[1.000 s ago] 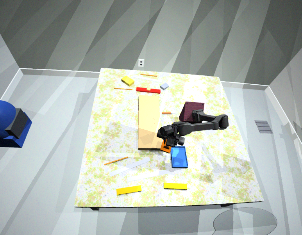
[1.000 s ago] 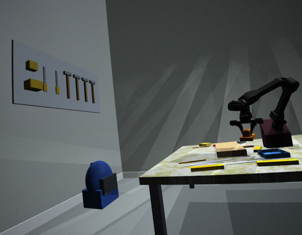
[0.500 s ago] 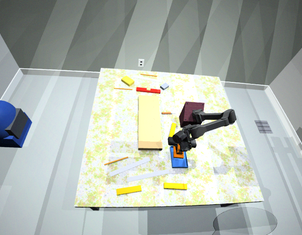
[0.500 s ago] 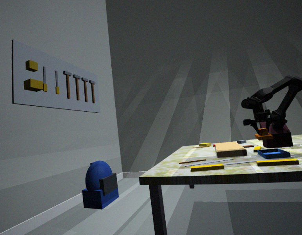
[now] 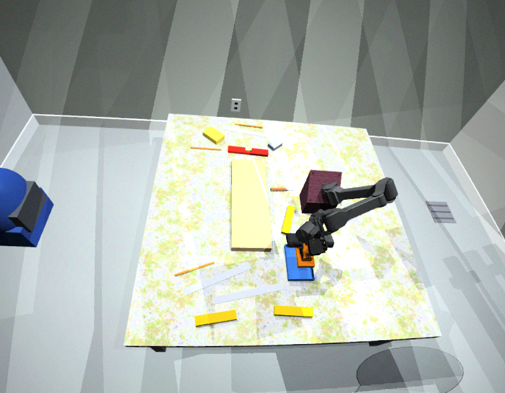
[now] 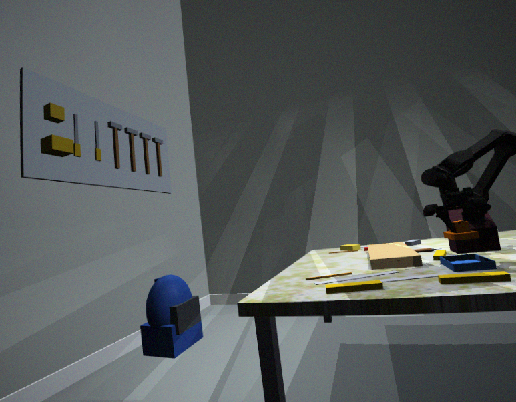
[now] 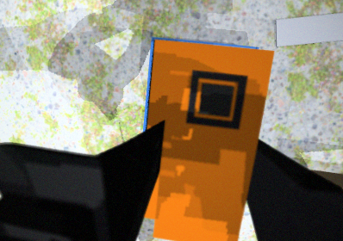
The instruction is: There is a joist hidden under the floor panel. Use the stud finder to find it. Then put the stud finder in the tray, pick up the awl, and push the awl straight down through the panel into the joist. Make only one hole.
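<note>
My gripper tip is now 1 cm to the left of the blue tray and 11 cm above it. The rest, counted from my gripper tip: square indicator light 2 cm to the left, 3 cm above; awl 42 cm to the right, 11 cm below; orange stud finder 1 cm to the left, 2 cm above.
</note>
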